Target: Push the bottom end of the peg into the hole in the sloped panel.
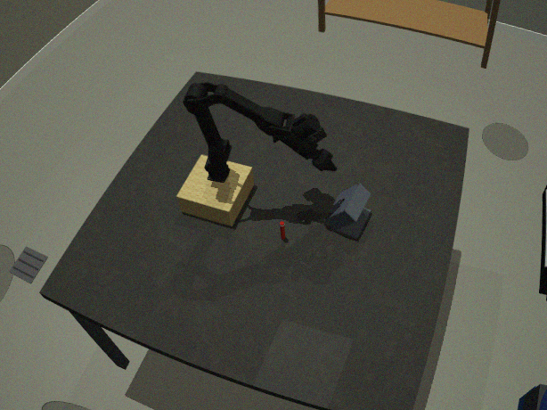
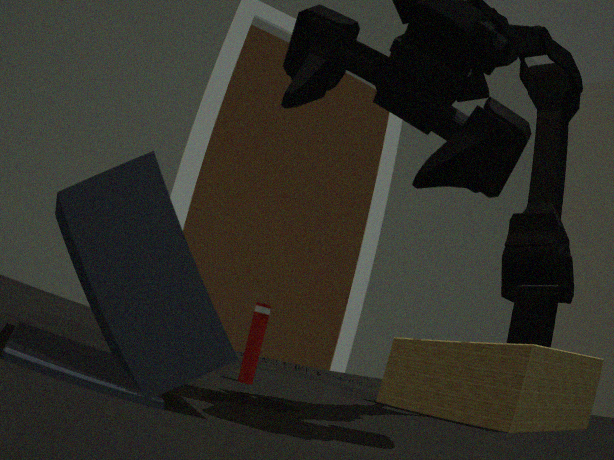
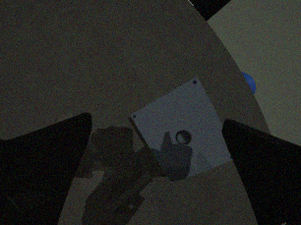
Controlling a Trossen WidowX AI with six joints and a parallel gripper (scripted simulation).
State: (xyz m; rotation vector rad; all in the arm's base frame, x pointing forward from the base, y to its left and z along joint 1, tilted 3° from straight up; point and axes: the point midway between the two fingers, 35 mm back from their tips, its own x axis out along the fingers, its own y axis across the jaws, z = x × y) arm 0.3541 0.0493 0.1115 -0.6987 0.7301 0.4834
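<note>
Now: gripper tip 200 mm to the left of the red peg, 110 mm past it and 110 mm above it. Round my gripper tip: sloped panel (110 mm below, 80 mm ahead, 70 mm to the right); flat grey foot (170 mm below, 100 mm ahead, 70 mm to the right).
</note>
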